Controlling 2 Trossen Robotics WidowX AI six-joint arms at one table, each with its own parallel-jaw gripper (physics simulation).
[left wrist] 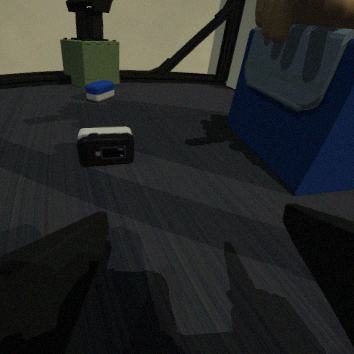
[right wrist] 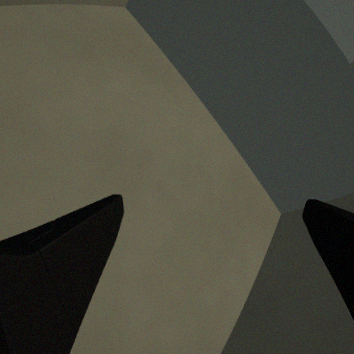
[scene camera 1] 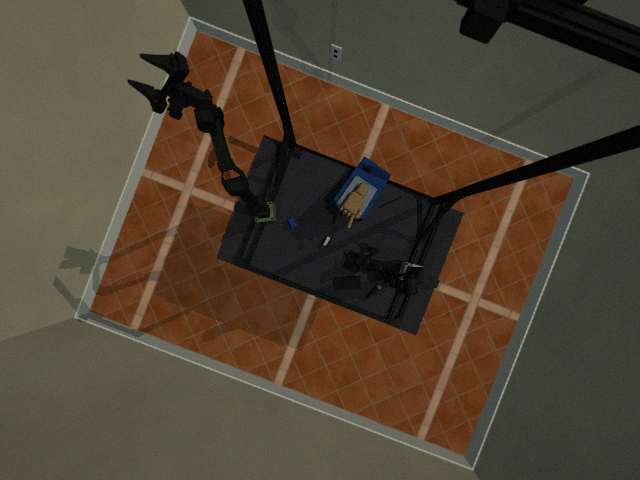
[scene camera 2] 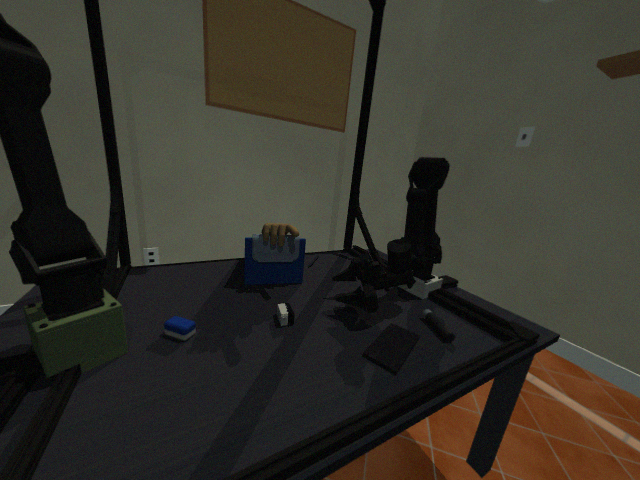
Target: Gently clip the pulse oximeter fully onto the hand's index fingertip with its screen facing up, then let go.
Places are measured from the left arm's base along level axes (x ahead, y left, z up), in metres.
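Pixels of known places: left gripper, fingertip midpoint: (left wrist: 196, 216) (scene camera 1: 354, 248) (scene camera 2: 333, 288); right gripper, fingertip midpoint: (right wrist: 214, 205) (scene camera 1: 133, 68); left arm's base at its link origin: (scene camera 1: 412, 273) (scene camera 2: 421, 275); right arm's base at its link origin: (left wrist: 89, 39) (scene camera 1: 263, 211) (scene camera 2: 74, 305).
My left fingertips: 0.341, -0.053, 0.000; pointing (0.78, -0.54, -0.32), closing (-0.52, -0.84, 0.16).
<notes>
For each thing: its top centre in the pictures, then the offset to it from my left fingertips, as dx, dy, dz.
- pulse oximeter at its top centre: (left wrist: 104, 131) (scene camera 2: 285, 308) (scene camera 1: 327, 242) +0.148, +0.002, -0.021
- blue-and-white block at its top centre: (left wrist: 99, 81) (scene camera 2: 179, 321) (scene camera 1: 291, 222) +0.368, -0.052, -0.020
- dark flat slab at its top centre: (scene camera 2: 393, 343) (scene camera 1: 347, 283) -0.017, +0.202, -0.045
- dark cylinder at its top centre: (scene camera 2: 438, 320) (scene camera 1: 374, 293) -0.174, +0.214, -0.025
The pulse oximeter (scene camera 1: 326, 241) (scene camera 2: 283, 314) (left wrist: 105, 149), white and black, stands on edge on the table; its screen faces sideways, toward the left wrist camera. The tan hand (scene camera 1: 357, 194) (scene camera 2: 279, 233) (left wrist: 312, 14) rests palm-down on a blue stand (scene camera 1: 379, 176) (scene camera 2: 273, 273) (left wrist: 265, 130). Its index finger (scene camera 1: 351, 221) sticks out past the stand's edge. My left gripper (scene camera 1: 350, 254) (scene camera 2: 333, 288) (left wrist: 196, 216) is open and empty, low over the table, a short way from the oximeter. My right gripper (scene camera 1: 135, 68) (right wrist: 214, 205) is open and empty, far off the table at upper left.
A blue-and-white block (scene camera 1: 292, 222) (scene camera 2: 179, 328) (left wrist: 100, 91) lies near the green arm base (scene camera 1: 266, 212) (scene camera 2: 77, 335) (left wrist: 95, 62). A dark flat slab (scene camera 1: 346, 282) (scene camera 2: 391, 347) and a dark cylinder (scene camera 2: 438, 325) lie on the near side of my left arm in scene camera 2.
</notes>
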